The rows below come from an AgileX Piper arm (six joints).
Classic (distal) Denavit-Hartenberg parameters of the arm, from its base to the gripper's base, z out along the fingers. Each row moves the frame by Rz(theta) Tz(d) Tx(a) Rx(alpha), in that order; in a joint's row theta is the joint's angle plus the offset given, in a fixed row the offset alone. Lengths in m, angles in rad.
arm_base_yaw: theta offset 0, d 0.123, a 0, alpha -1.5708
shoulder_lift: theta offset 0.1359, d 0, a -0.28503, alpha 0
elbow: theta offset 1.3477, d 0, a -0.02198, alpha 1.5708
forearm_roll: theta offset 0, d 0.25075, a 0, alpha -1.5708
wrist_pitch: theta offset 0, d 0, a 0, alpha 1.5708
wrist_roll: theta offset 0, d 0.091, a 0, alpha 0
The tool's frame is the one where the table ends.
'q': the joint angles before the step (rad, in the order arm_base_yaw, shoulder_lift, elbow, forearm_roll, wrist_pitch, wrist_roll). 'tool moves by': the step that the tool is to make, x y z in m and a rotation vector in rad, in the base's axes. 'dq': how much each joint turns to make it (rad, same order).
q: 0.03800, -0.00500, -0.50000, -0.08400, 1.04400, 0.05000
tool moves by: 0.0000, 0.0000, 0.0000, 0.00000, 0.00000, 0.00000
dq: 0.00000, 0.00000, 0.00000, 0.00000, 0.00000, 0.00000
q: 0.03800, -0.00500, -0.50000, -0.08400, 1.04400, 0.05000
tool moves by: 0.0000, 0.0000, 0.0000, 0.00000, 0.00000, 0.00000
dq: 0.00000, 0.00000, 0.00000, 0.00000, 0.00000, 0.00000
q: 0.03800, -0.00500, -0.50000, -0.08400, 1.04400, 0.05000
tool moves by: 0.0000, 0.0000, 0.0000, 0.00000, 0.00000, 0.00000
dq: 0.00000, 0.00000, 0.00000, 0.00000, 0.00000, 0.00000
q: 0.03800, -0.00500, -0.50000, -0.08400, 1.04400, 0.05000
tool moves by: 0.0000, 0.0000, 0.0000, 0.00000, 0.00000, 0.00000
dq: 0.00000, 0.00000, 0.00000, 0.00000, 0.00000, 0.00000
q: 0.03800, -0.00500, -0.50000, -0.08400, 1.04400, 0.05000
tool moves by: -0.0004, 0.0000, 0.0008, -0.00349, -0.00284, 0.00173
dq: -0.00018, -0.00025, -0.00295, 0.00019, 0.00020, -0.00419
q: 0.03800, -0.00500, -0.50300, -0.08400, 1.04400, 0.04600
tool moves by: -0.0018, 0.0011, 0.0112, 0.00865, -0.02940, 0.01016
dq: -0.00048, 0.01592, -0.03815, 0.01452, -0.00780, -0.00448
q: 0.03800, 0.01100, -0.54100, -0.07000, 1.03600, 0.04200
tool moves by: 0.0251, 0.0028, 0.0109, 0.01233, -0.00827, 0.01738
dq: 0.00062, 0.12089, -0.00403, 0.01928, -0.12583, -0.00032
